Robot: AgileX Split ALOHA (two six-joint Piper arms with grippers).
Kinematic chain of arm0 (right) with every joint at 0, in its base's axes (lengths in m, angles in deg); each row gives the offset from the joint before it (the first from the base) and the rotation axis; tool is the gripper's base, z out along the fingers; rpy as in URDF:
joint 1: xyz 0 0 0.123 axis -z
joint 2: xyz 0 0 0 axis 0.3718 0.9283 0
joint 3: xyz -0.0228 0.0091 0.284 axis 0.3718 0.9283 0
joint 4: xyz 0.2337 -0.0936 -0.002 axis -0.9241 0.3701 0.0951
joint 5: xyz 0 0 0 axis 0.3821 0.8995 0.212
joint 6: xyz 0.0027 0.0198 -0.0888 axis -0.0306 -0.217 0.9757
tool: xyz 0 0 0 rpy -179.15 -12.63 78.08
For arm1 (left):
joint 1: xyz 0 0 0.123 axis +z
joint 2: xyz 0 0 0 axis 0.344 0.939 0
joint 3: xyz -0.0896 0.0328 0.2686 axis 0.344 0.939 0
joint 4: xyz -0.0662 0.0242 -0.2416 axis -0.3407 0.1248 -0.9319
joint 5: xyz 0 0 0 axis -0.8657 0.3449 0.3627
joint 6: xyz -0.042 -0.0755 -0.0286 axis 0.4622 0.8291 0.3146
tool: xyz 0 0 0 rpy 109.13 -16.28 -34.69
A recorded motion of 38 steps. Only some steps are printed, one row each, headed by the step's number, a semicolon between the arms.
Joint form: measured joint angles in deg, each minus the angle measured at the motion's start. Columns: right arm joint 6, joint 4, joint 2, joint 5, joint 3, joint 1; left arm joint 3, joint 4, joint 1, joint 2, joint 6, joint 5.
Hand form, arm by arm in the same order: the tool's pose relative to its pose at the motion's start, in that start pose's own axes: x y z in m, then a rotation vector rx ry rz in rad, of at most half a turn. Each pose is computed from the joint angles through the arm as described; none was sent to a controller.
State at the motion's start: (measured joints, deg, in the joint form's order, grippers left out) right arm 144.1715 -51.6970 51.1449 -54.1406 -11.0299 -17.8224; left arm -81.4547 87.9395 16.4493 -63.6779 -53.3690 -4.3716
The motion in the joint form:
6: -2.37 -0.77 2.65 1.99 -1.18 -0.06; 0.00 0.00 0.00 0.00 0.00 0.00
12: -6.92 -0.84 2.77 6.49 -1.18 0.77; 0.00 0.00 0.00 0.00 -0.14 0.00
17: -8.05 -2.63 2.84 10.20 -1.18 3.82; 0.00 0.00 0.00 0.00 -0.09 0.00
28: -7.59 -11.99 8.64 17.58 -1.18 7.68; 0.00 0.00 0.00 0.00 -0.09 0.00
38: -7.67 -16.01 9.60 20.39 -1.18 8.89; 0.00 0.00 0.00 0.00 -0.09 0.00
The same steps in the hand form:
6: 0.0062 -0.0034 0.0132 -0.0366 0.0309 0.0647; 0.0000 0.0000 0.0000 0.0000 0.0000 0.0000
12: 0.0094 -0.0028 0.0104 -0.0987 0.0633 0.1576; 0.0000 0.0000 0.0000 0.0000 0.0000 0.0024
17: 0.0101 -0.0173 -0.0006 -0.1411 0.0516 0.2423; 0.0000 0.0000 0.0000 0.0000 0.0000 0.0016
28: 0.0306 -0.0436 0.0134 -0.2807 0.0437 0.4650; 0.0000 0.0000 0.0000 0.0000 0.0000 0.0016
38: 0.0311 -0.0491 0.0123 -0.3375 0.0122 0.5398; 0.0000 0.0000 0.0000 0.0000 0.0000 0.0016

